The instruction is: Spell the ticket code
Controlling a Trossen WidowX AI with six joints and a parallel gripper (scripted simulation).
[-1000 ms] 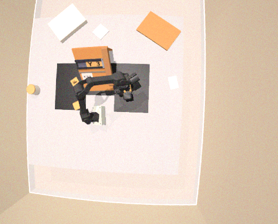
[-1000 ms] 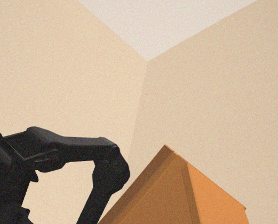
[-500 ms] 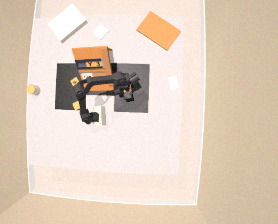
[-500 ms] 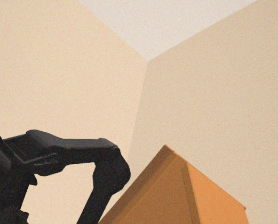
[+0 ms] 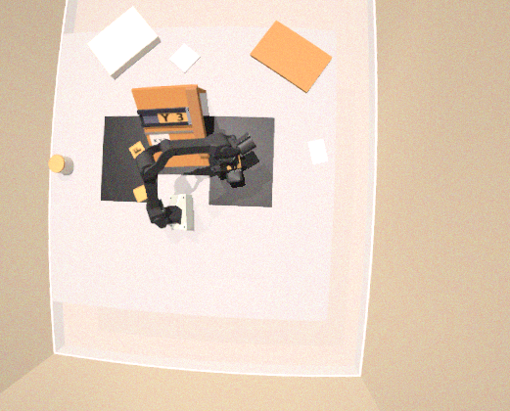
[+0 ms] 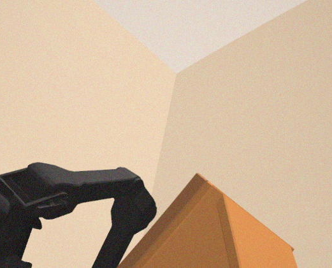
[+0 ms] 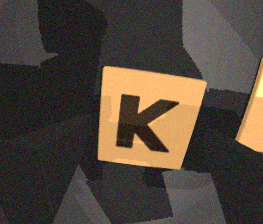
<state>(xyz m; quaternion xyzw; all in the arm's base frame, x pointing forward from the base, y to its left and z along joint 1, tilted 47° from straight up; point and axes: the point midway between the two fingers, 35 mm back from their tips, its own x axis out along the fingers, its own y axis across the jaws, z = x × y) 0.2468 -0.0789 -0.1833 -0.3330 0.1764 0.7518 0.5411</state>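
Now: the k tile right at my gripper tip. Also, from my gripper tip: black mat (210 mm to the left, 50 mm behind); then letter tile (380 mm to the left, 200 mm behind); then white ticket (300 mm to the left, 100 mm above, 30 mm ahead).
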